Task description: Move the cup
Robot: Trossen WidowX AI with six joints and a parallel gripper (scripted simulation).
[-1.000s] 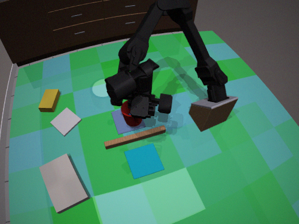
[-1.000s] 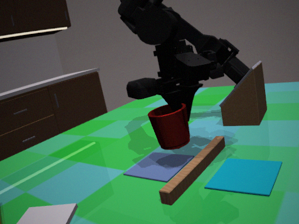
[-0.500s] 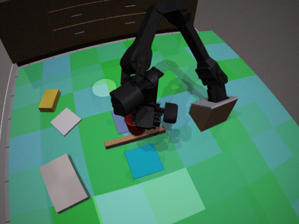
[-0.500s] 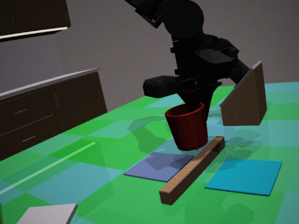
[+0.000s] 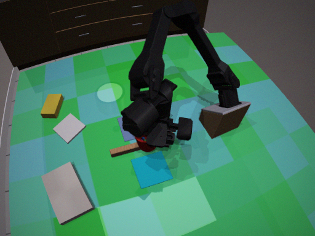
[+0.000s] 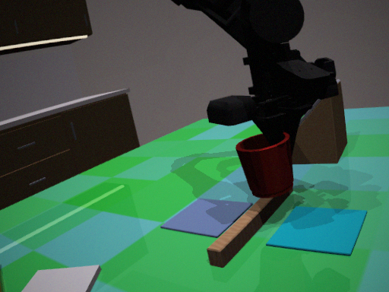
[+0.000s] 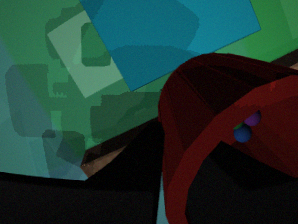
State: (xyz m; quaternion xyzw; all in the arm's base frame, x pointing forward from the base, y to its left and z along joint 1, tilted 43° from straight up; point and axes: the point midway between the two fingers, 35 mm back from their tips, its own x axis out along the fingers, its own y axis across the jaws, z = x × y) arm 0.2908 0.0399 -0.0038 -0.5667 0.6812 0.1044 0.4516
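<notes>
Now: the cyan pad 3 cm ahead of my gripper tip, 5 cm to the left of it and 10 cm below it. From my gripper tip the other things lie so: lavender pad (3 cm ahead, 13 cm to the right, 10 cm below); dark red cup (3 cm ahead, 2 cm to the right); wooden bar (3 cm ahead, 4 cm to the right, 8 cm below).
</notes>
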